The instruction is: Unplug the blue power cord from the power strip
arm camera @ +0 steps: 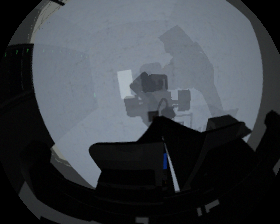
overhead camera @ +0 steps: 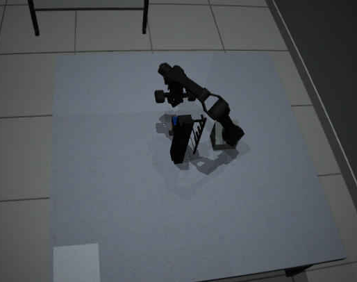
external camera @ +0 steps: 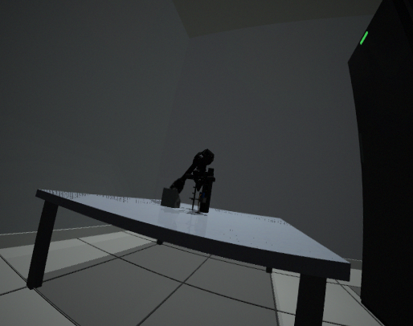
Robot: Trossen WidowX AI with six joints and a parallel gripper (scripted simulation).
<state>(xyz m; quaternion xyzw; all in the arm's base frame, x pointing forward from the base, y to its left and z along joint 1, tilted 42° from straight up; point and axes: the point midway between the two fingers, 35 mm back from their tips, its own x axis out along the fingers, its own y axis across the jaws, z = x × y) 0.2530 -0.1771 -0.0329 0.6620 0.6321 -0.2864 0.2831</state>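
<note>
The blue plug lies 10 cm to the left of my gripper tip and 1 cm below it. Also, from my gripper tip: thin black bar (8 cm behind, 19 cm to the left, 1 cm above).
</note>
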